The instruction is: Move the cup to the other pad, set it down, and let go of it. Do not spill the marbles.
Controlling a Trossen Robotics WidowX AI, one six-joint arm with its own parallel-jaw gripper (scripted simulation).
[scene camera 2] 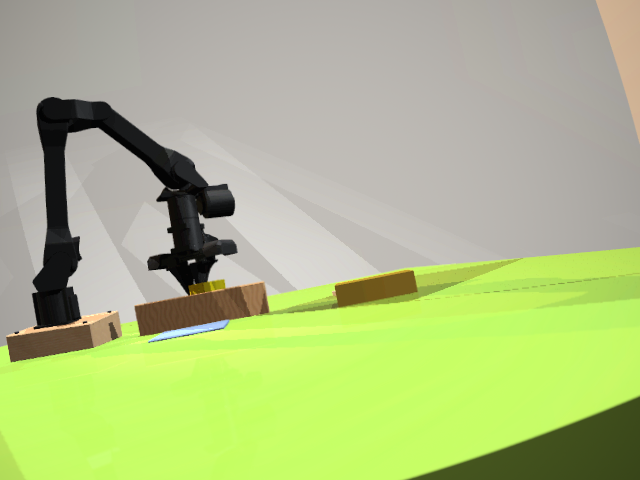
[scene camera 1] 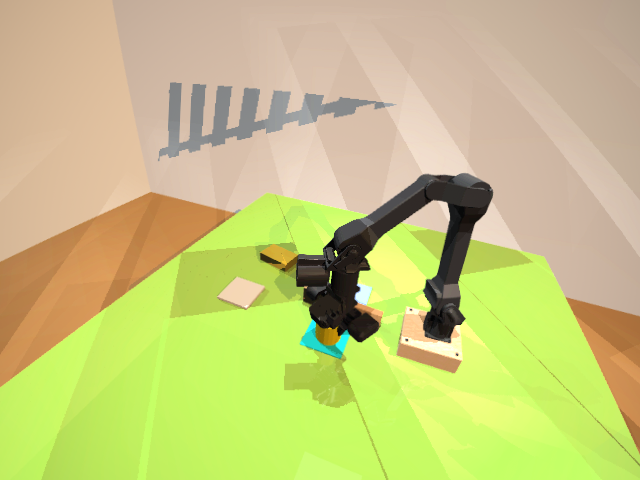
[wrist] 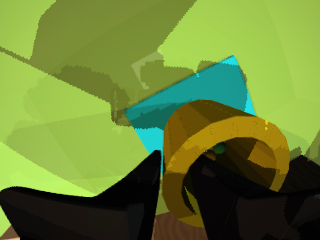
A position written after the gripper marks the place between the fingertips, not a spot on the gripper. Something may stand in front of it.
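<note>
The gripper [scene camera 2: 198, 298] [scene camera 1: 336, 332] [wrist: 175, 157] is part of a scene that also includes a wooden block [scene camera 2: 231, 303] and a yellow cup [wrist: 256, 149]. A cyan pad [scene camera 1: 309, 339] [wrist: 224, 82] is visible too, as is a beige tile [scene camera 1: 242, 293]; in the wrist view the tile is out of frame.
</note>
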